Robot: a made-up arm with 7 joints. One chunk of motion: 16 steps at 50 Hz.
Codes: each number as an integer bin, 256 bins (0 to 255) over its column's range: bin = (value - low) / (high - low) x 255, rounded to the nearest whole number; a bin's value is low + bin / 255 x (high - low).
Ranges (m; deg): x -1.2..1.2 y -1.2..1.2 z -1.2..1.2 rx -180..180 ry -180..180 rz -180..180
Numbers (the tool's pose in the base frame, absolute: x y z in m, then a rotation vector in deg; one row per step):
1: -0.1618 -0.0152 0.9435 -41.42 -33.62 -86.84
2: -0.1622 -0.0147 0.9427 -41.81 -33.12 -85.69
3: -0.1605 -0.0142 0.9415 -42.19 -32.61 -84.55
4: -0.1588 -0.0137 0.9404 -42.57 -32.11 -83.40
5: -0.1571 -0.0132 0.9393 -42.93 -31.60 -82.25
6: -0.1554 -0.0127 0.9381 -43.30 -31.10 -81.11
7: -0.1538 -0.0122 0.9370 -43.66 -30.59 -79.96
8: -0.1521 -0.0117 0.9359 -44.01 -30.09 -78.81
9: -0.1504 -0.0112 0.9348 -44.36 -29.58 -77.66
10: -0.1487 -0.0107 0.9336 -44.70 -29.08 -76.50
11: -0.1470 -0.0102 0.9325 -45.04 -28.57 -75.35
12: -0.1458 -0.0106 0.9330 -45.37 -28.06 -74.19
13: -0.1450 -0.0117 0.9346 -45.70 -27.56 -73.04
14: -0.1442 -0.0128 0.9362 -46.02 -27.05 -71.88
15: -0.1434 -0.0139 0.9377 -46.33 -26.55 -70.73
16: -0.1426 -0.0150 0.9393 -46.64 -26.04 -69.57
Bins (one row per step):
1: 110 126 228 98 104 66
2: 110 126 228 98 104 67
3: 110 126 228 98 104 68
4: 111 126 227 97 105 68
5: 111 126 227 97 105 69
6: 111 126 227 97 105 70
7: 111 126 227 97 106 71
8: 111 126 227 96 106 72
9: 112 126 227 96 107 72
10: 112 126 227 96 107 73
11: 112 126 227 96 107 74
12: 112 126 227 95 108 75
13: 112 126 227 95 108 76
14: 112 126 227 95 108 77
15: 112 126 227 95 109 77
16: 112 126 227 94 109 78

